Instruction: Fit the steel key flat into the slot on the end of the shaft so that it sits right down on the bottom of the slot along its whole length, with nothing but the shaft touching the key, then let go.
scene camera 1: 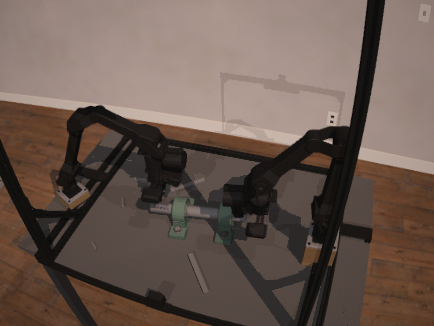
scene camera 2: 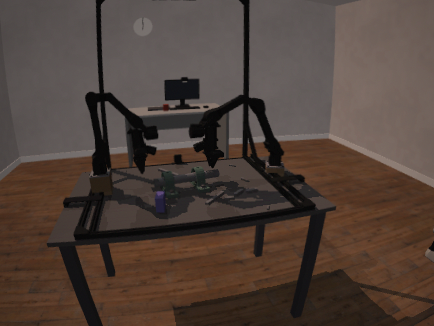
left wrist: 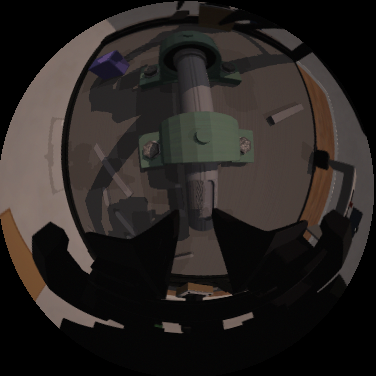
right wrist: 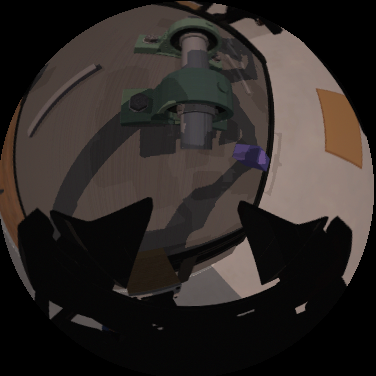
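Seen in the pictures: left gripper, fingertip midpoint: (scene camera 1: 161, 197) (scene camera 2: 211, 167) (left wrist: 195, 212); right gripper, fingertip midpoint: (scene camera 1: 259, 214) (scene camera 2: 143, 172) (right wrist: 196, 203); left arm's base, origin of the base link: (scene camera 1: 71, 190) (scene camera 2: 275, 164) (left wrist: 193, 295); right arm's base, origin of the base link: (scene camera 1: 323, 236) (scene camera 2: 100, 172) (right wrist: 157, 297).
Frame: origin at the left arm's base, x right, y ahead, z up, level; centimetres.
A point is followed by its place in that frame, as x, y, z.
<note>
The grey shaft (scene camera 1: 201, 212) {-23.7, 46.8, 0.9} (scene camera 2: 183, 177) {-26.6, 45.8, 0.7} (left wrist: 196, 97) {-23.6, 43.9, 1.5} (right wrist: 195, 134) {-30.8, 58.2, 1.2} lies level through two green bearing blocks. In the left wrist view, a long rounded slot outline (left wrist: 212, 196) {-16.9, 34.8, 0.9} shows near its end, beside a speckled patch. Whether the steel key lies in the slot is too dark to tell. My left gripper (scene camera 1: 152, 196) (scene camera 2: 213, 165) {-18.5, 33.4, 3.6} (left wrist: 195, 212) {-18.5, 33.4, 3.6} is partly open and empty, its tips either side of the shaft's end in its wrist view. My right gripper (scene camera 1: 256, 232) (scene camera 2: 142, 171) {-32.4, 64.4, 4.5} (right wrist: 196, 203) {-32.4, 64.4, 4.5} is wide open and empty, beyond the shaft's other end.
The green blocks (scene camera 1: 179, 210) {-18.6, 41.7, 2.8} (left wrist: 200, 139) {-21.2, 39.2, 4.4} (right wrist: 192, 90) {-27.4, 55.5, 3.3} are bolted down. A long pale bar (scene camera 1: 198, 272) {-7.0, 59.9, -4.3} lies in front of the shaft; another bar (scene camera 1: 189, 184) {-35.2, 30.0, -4.5} (left wrist: 114, 170) {-33.4, 29.5, -4.6} lies behind it. Small pieces (scene camera 1: 123, 202) {-12.3, 17.1, -4.6} (scene camera 1: 94, 245) {8.7, 24.8, -4.9} lie at the left. A purple block (scene camera 2: 160, 202) {-51.3, 49.9, -0.5} (left wrist: 110, 65) {-44.8, 49.9, -0.8} (right wrist: 251, 156) {-44.5, 52.7, -0.1} stands behind the shaft.
</note>
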